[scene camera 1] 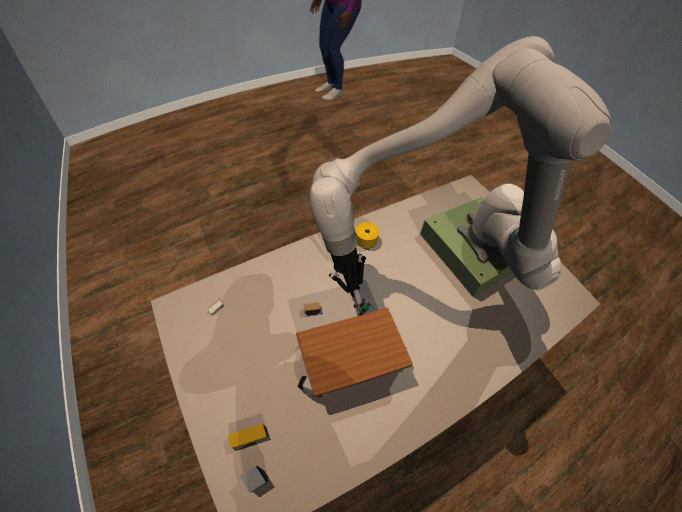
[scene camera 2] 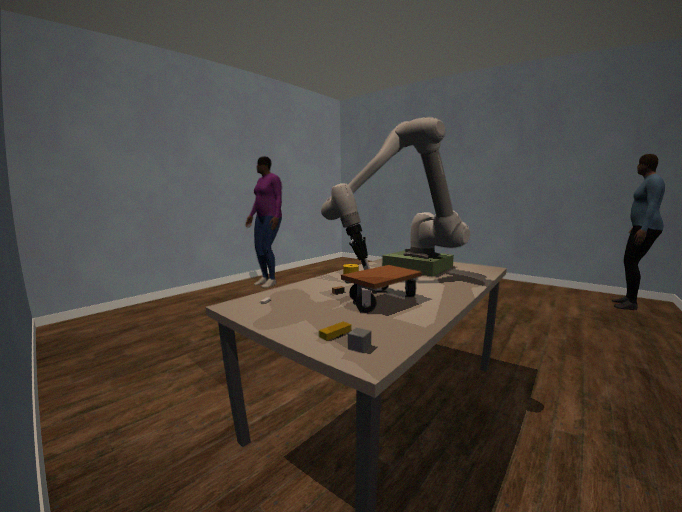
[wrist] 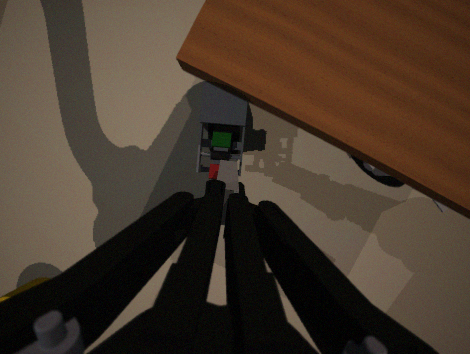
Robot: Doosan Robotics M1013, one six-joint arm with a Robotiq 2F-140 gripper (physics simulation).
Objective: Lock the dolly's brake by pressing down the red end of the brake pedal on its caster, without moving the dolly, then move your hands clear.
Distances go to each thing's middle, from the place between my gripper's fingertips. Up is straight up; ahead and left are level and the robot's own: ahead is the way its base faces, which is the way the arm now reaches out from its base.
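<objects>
You'd find my hand 4 cm above the caster bracket (wrist: 217,106), 5 cm to the right of it and 3 cm past it.
</objects>
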